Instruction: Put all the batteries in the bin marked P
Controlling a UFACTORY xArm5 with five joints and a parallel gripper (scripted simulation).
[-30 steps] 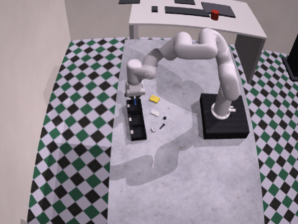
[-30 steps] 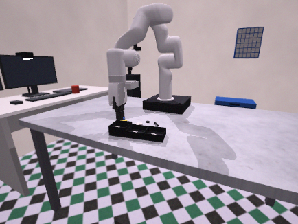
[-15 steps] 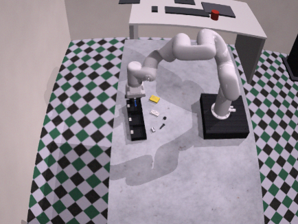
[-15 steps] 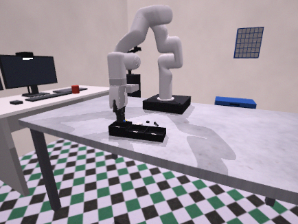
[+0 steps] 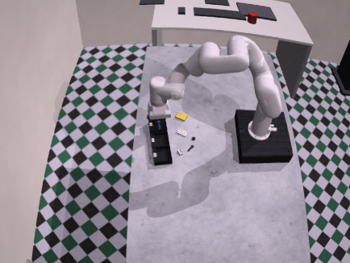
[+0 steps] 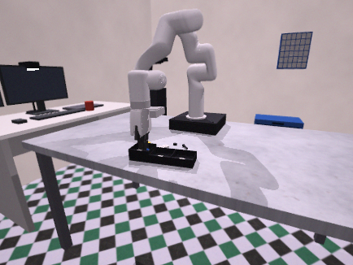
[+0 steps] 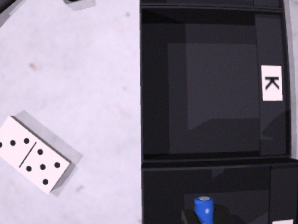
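Now: the P bin 1 cm behind my hand, 8 cm to the left of it and 2 cm below it. The rest, counted from my hand: yellow block (11 cm behind, 8 cm to the right, 4 cm below); then white domino (11 cm behind, 2 cm to the left, 4 cm below); then blue battery (2 cm below).
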